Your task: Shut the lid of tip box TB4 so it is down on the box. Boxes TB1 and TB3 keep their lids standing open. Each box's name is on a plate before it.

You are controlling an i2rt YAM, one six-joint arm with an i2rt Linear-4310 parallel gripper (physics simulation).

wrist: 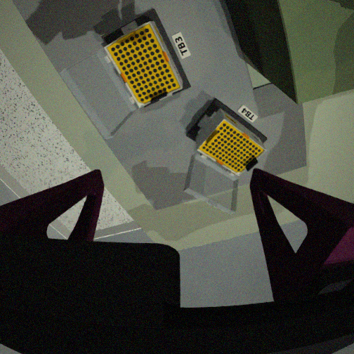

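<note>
Tip box TB4 [231,146] stands right of centre, with a yellow rack of dark holes and its name plate [247,113] before it. Its clear lid [212,184] stands open on the side away from the plate. Tip box TB3 [145,65] stands at the upper left with its plate [181,45] beside it, and its clear lid [97,92] is also open. TB1 does not show in the view. My gripper [176,177] is open, its two dark fingers wide apart with nothing between them. In the picture, the right fingertip appears just below TB4, near its open lid.
A grey mat [215,65] lies under the boxes, on a pale green table top [185,235]. A dark green block-like object [265,45] stands at the upper right. Speckled floor [30,120] shows beyond the table's edge at the left.
</note>
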